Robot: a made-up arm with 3 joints.
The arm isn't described. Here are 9 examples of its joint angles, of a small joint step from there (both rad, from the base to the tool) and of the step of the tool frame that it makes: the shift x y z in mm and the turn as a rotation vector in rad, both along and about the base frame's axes.
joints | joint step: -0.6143 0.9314 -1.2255 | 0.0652 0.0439 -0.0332
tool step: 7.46 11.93 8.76 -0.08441 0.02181 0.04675
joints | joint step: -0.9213 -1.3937 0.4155 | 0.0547 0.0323 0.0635
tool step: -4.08 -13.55 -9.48 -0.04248 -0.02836 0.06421
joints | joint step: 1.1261 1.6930 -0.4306 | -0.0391 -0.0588 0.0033
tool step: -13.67 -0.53 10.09 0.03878 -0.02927 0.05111
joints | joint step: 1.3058 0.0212 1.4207 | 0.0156 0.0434 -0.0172
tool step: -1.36 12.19 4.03 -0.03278 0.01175 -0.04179
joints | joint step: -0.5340 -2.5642 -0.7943 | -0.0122 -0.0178 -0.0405
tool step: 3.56 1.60 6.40 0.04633 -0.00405 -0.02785
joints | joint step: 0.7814 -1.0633 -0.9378 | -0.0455 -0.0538 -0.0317
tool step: 11.69 3.56 -12.14 0.03083 -0.05838 0.01661
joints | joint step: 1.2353 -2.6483 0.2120 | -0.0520 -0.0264 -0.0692
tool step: 2.52 4.84 -10.81 0.11337 -0.03924 0.01338
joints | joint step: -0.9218 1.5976 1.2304 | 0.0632 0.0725 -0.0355
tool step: 19.96 5.05 15.18 -0.06093 0.01808 0.07865
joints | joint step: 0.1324 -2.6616 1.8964 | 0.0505 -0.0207 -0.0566
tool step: -0.61 -3.92 5.92 -0.00002 -0.02446 -0.02205
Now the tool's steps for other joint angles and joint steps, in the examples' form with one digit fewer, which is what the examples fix.
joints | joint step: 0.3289 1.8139 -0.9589 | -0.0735 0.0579 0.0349
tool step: 14.1 -18.3 2.2 0.0641 0.0458 -0.0489
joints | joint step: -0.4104 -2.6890 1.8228 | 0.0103 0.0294 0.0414
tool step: -0.2 2.9 -3.5 -0.0473 0.0197 0.0287
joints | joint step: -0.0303 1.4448 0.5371 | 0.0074 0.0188 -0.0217
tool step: 5.7 2.7 0.8 -0.0099 0.0182 0.0220
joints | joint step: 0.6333 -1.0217 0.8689 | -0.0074 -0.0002 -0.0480
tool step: -2.8 2.9 -0.7 -0.0176 -0.0243 -0.0330
